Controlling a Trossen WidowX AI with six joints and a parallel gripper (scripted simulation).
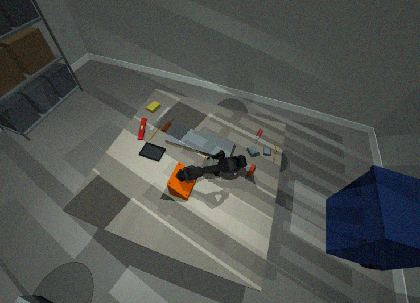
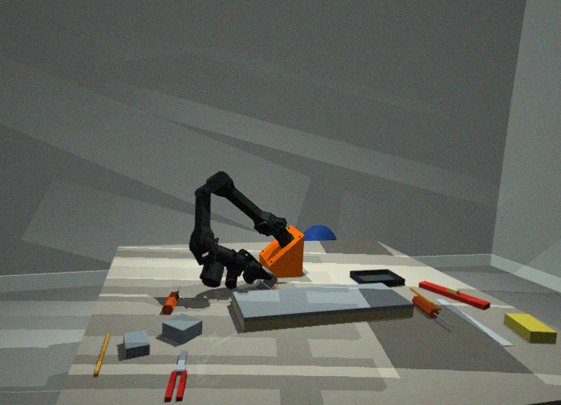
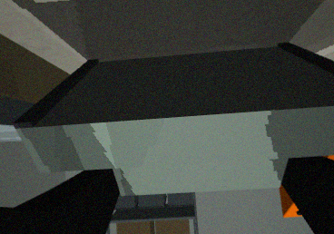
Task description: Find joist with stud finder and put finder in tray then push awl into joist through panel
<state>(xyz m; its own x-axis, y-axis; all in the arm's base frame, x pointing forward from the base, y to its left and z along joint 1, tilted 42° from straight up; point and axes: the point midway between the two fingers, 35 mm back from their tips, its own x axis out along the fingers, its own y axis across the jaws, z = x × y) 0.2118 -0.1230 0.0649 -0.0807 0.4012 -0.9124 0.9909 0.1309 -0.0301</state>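
The stud finder is 1 cm below my gripper tip and 1 cm ahead of it. From my gripper tip the other things lie so: awl (5 cm below, 3 cm to the left, 2 cm behind); then ruler (58 cm to the left, 25 cm ahead, 6 cm below); then black tray (43 cm to the left, 8 cm behind, 5 cm below).
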